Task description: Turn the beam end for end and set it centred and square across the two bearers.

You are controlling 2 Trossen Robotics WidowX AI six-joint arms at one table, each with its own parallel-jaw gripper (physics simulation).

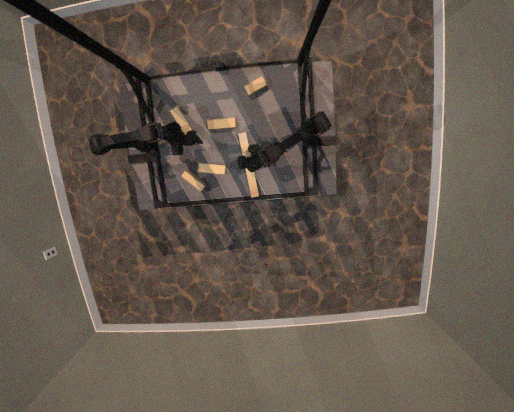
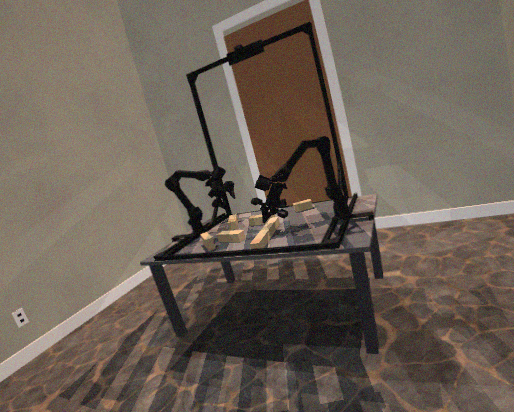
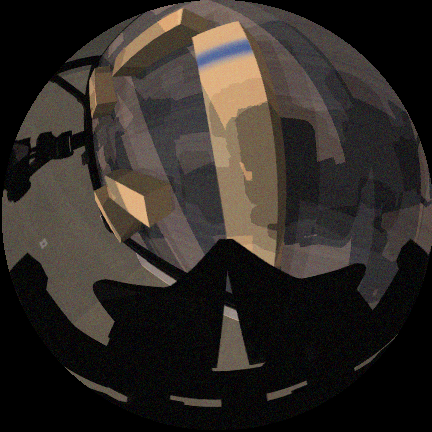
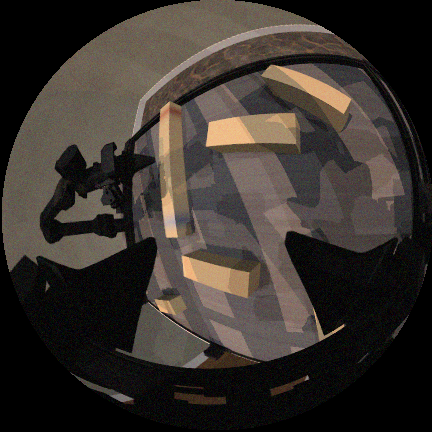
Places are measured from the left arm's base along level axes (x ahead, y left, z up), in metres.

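Pixels of known places: left gripper, fingertip midpoint: (image 2: 263,223) (image 3: 225,244) (image 4: 154,159); right gripper, fingertip midpoint: (image 1: 197,143) (image 2: 230,204) (image 3: 44,144) (image 4: 222,241); left arm's base, link origin: (image 1: 308,128) (image 2: 342,213) (image 4: 126,223); right arm's base, link origin: (image 1: 150,144) (image 2: 198,231) (image 3: 85,136).
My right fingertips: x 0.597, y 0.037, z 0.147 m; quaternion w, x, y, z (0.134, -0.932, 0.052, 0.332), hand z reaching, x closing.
Ahead of a thing's pixels: the offset from my right fingertips to its top centre. Level surfaces: height alone.
The long wooden beam {dz -0.122, dx -0.244, dy +0.139 m} (image 1: 252,184) (image 2: 263,234) (image 3: 238,120) (image 4: 172,169) lies flat on the table, with a blue band near one end and a red band at the other. Two short bearer blocks {dz -0.119, dx -0.114, dy -0.103 m} (image 1: 221,123) {dz -0.119, dx -0.032, dy +0.138 m} (image 1: 211,168) (image 4: 252,132) (image 4: 219,271) lie parallel to each other beside it, apart from it. My left gripper (image 1: 242,162) (image 2: 271,213) (image 3: 225,244) is shut, its fingertips together over the middle of the beam with nothing between them. My right gripper (image 1: 196,139) (image 2: 224,202) (image 4: 222,241) is open and empty, above the table on the bearers' other side.
Three more loose wooden blocks {dz -0.119, dx -0.319, dy -0.284 m} (image 1: 255,86) {dz -0.116, dx +0.101, dy -0.128 m} (image 1: 180,118) {dz -0.103, dx +0.081, dy +0.197 m} (image 1: 192,181) lie around the table {dz -0.166 m} (image 1: 325,82). A black metal frame (image 1: 227,200) (image 2: 247,254) runs round the table top, with tall posts rising to an overhead bar. Floor lies beyond every table edge.
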